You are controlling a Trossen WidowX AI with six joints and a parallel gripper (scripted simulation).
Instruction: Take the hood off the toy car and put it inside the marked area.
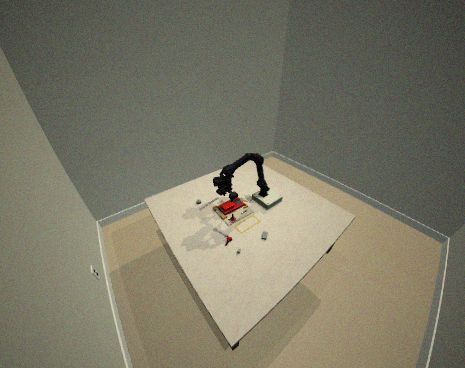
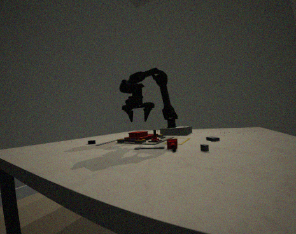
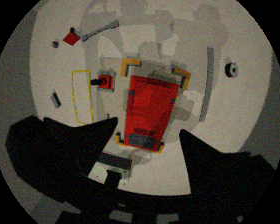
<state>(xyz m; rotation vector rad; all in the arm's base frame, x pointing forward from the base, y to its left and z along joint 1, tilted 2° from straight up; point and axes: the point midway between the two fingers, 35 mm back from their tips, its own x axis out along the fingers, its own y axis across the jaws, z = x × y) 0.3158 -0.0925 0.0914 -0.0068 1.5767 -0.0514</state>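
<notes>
My gripper tip is now 7 cm above the red hood.
</notes>
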